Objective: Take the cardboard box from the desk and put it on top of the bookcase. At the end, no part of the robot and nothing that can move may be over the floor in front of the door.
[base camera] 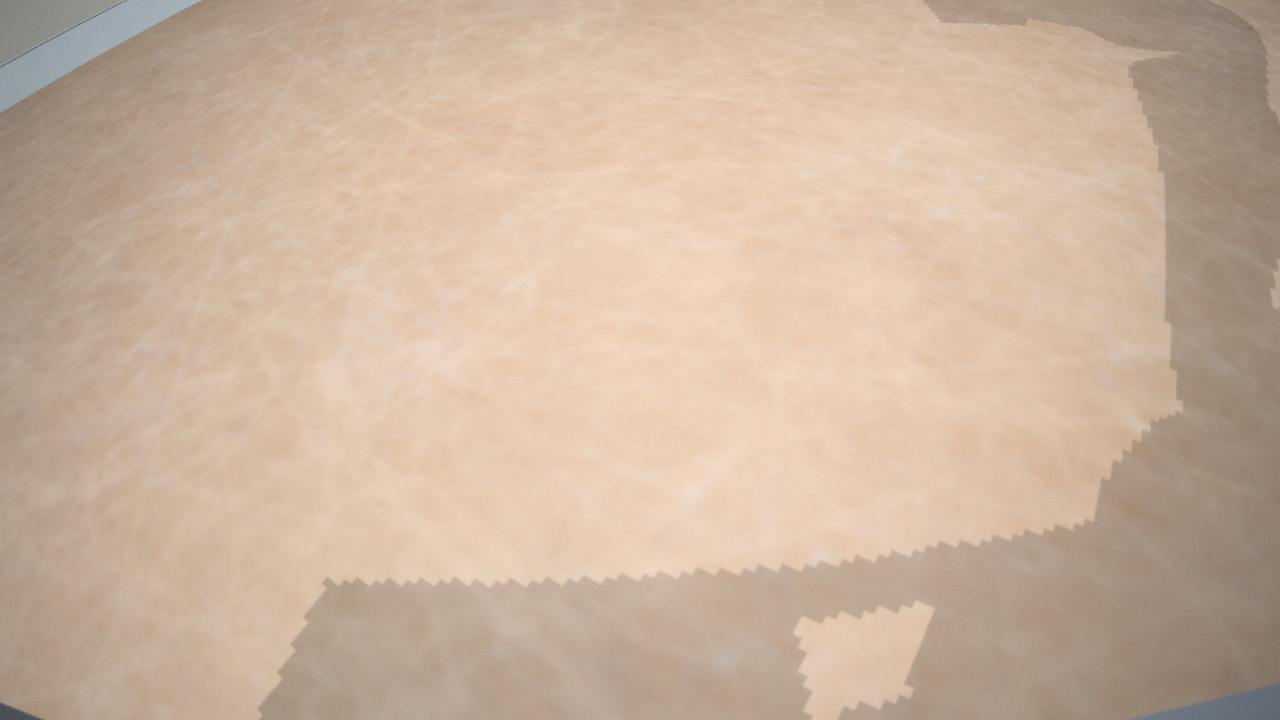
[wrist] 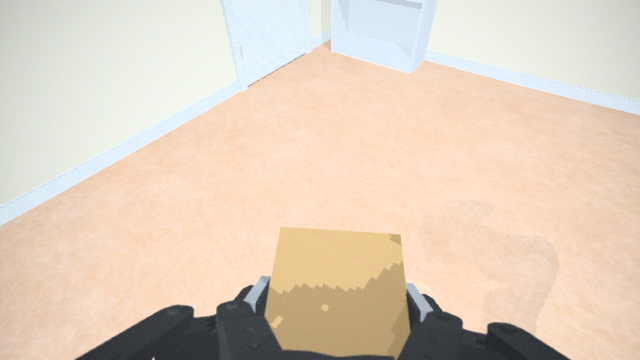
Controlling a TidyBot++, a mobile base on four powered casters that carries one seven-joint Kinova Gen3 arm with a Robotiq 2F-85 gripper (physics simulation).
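Places are measured from the arm's base along level axes (x ahead, y left, z up), in centimetres.
Pixels of known places: gripper, fingertip midpoint: (wrist: 335, 298).
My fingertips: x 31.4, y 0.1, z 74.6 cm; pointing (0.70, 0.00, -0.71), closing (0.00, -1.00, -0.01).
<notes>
Behind a point stands the place of what it marks.
The tan cardboard box (wrist: 340, 270) @[x 31.7, y 0.0, z 76.8 cm] is at the bottom middle of the wrist view, held above the floor. My gripper (wrist: 335, 298) @[x 31.4, y 0.1, z 74.6 cm] is shut on it, with one grey fingertip pad at each side. The lower part of the box is hidden behind the gripper. The white bookcase (wrist: 380, 37) @[x 326.5, y -37.0, z -28.0 cm] stands far off at the top, against the right-hand wall near the room corner; its top is out of the frame. The white door (wrist: 272, 37) @[x 282.9, y 53.7, z -11.9 cm] is in the left-hand wall, to the left of the bookcase. The desk does not show in either view.
The tan floor (base camera: 626, 295) @[x 50.2, y 2.9, z -39.6 cm] (wrist: 350, 150) @[x 179.4, y -8.8, z -39.6 cm] stretches between me and the bookcase. Shadows fall on it at the right and bottom of the base camera view. A white baseboard (base camera: 80, 44) @[x 157.6, y 135.6, z -35.2 cm] (wrist: 120, 150) @[x 166.8, y 129.6, z -34.4 cm] runs along the left wall, and the wrist view shows a baseboard on the right wall too.
</notes>
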